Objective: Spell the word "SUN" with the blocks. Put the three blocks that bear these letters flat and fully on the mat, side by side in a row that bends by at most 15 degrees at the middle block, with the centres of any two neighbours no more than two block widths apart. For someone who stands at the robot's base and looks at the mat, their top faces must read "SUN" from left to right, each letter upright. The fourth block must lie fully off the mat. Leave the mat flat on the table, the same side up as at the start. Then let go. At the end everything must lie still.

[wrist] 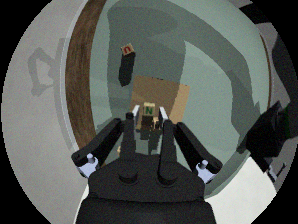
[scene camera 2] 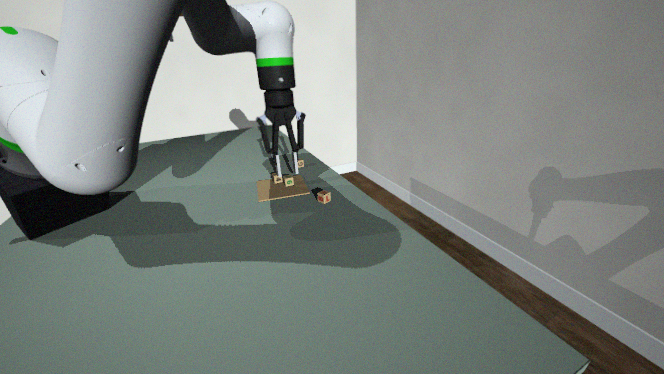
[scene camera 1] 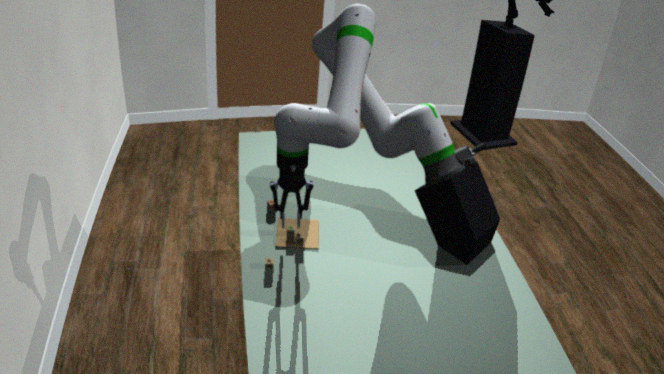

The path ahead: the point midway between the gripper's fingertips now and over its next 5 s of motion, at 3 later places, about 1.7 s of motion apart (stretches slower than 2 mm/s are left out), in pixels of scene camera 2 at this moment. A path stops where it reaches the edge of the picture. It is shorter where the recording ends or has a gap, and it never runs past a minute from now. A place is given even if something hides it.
My gripper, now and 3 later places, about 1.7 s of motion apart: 287,173; 288,179; 284,153; 281,159
